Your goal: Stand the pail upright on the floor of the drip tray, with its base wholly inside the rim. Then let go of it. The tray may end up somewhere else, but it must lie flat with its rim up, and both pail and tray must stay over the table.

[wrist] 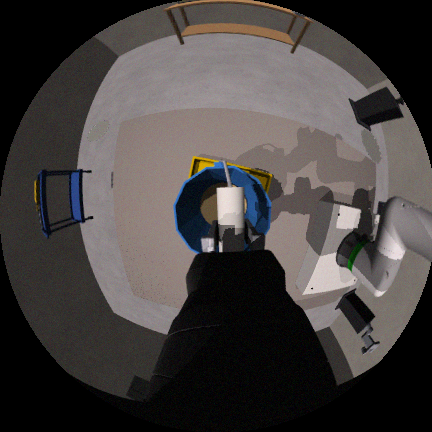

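Pixels of known places: gripper, fingertip midpoint: (230, 226); arm's base, origin of the base link: (348, 249).
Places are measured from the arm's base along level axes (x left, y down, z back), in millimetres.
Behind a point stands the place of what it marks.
Observation:
The blue pail (189, 216) {x -171, y -27, z -573 mm} hangs upright below my gripper, its open mouth facing the camera and its tan inner bottom partly showing. Its thin metal bail carries a white cylindrical handle grip (230, 202) {x -219, y -186, z -477 mm}. My gripper (230, 226) {x -182, y -153, z -478 mm} is shut on this handle grip, with one dark finger on each side. The yellow drip tray (202, 166) {x -308, y 87, z -550 mm} lies flat on the table with its rim up. Its far edge and far corners show beyond the pail; the pail hides the rest. The pail's base is hidden, so I cannot tell its height or how much of it is over the tray.
The beige table top (150, 150) {x -397, y 91, z -739 mm} spreads around the pail and tray. A white robot base plate (330, 270) {x 85, y 3, z -73 mm} and a white arm (392, 245) {x -111, y -210, z -63 mm} stand at the right. Shadows fall right of the tray. A blue-framed cart (76, 196) is at the left, and a wooden bench (237, 31) is at the far side.

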